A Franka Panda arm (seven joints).
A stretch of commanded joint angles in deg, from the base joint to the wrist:
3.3, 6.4, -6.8, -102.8, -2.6, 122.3, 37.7
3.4, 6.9, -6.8, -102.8, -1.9, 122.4, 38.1
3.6, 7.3, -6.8, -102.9, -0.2, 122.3, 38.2
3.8, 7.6, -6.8, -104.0, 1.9, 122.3, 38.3
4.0, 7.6, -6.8, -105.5, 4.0, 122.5, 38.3
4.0, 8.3, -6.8, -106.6, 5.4, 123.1, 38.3
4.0, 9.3, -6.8, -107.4, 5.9, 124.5, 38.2
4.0, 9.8, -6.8, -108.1, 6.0, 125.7, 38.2
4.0, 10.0, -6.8, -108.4, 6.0, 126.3, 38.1
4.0, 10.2, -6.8, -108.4, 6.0, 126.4, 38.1
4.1, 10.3, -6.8, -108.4, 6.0, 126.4, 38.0
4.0, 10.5, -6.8, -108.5, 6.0, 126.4, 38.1
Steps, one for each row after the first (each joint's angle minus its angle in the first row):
0.1, 0.5, 0.0, 0.0, 0.7, 0.1, 0.4
0.3, 0.9, 0.0, -0.1, 2.4, 0.0, 0.5
0.5, 1.2, 0.0, -1.2, 4.5, 0.0, 0.6
0.7, 1.2, 0.0, -2.7, 6.6, 0.2, 0.6
0.7, 1.9, 0.0, -3.8, 8.0, 0.8, 0.6
0.7, 2.9, 0.0, -4.6, 8.5, 2.2, 0.5
0.7, 3.4, 0.0, -5.3, 8.6, 3.4, 0.5
0.7, 3.6, 0.0, -5.6, 8.6, 4.0, 0.4
0.7, 3.8, 0.0, -5.6, 8.6, 4.1, 0.4
0.8, 3.9, 0.0, -5.6, 8.6, 4.1, 0.3
0.7, 4.1, 0.0, -5.7, 8.6, 4.1, 0.4

